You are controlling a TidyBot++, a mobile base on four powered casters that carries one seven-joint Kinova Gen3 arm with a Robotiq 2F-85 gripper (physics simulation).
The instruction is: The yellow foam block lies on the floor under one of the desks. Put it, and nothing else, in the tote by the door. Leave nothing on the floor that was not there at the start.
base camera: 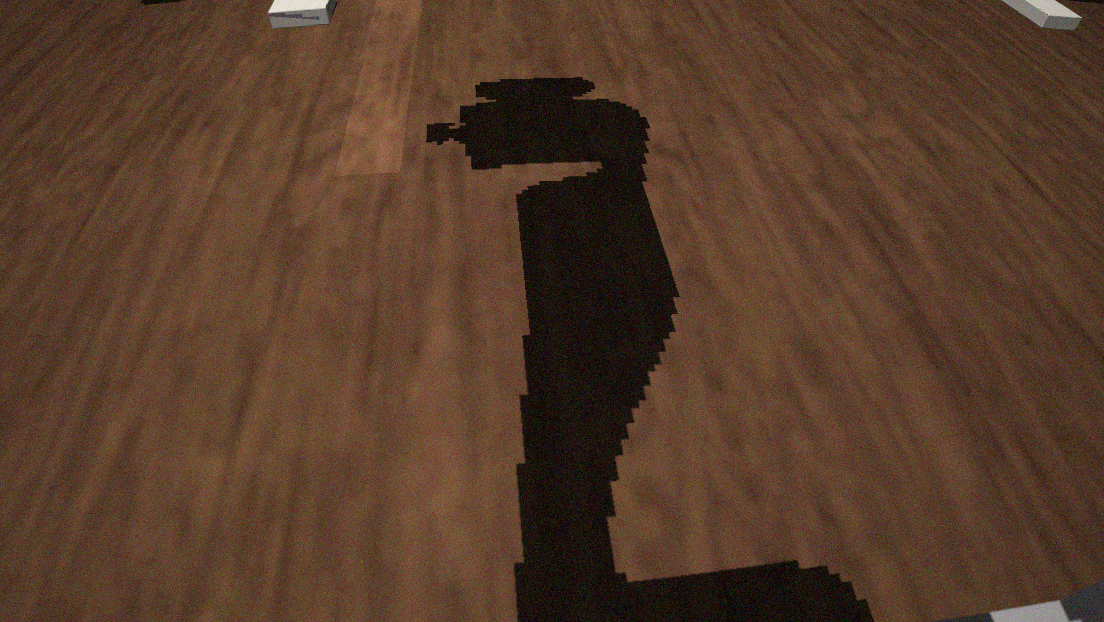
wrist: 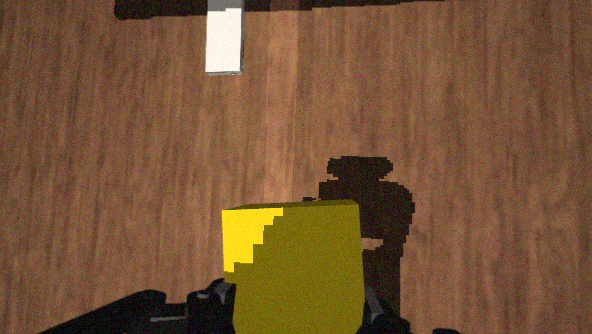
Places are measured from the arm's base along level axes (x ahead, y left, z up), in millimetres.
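Pixels of known places: gripper, fingertip midpoint: (wrist: 299, 297).
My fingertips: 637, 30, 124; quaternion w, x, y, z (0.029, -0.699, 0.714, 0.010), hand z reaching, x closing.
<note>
Ahead of a thing's pixels: the offset from my fingertips to its top centre, as dx, dy, dz. "*": to the spot under its first point.
The yellow foam block @(+2, +0, +28) (wrist: 297, 265) is held between the two black fingers at the bottom of the wrist view, partly in bright light and mostly in shade. My gripper (wrist: 299, 297) is shut on it, one finger at each side. The block hangs above the wooden floor, with the arm's shadow behind it to the right. Neither the gripper nor the block shows in the base camera view. The tote does not show in either view.
A white bar-like foot @(* +309, +250, -502) (base camera: 299, 13) (wrist: 224, 42) lies on the floor ahead, to the left. Another white bar (base camera: 1050, 13) lies at the far right of the base camera view. A dark shadow band crosses the top of the wrist view.
</note>
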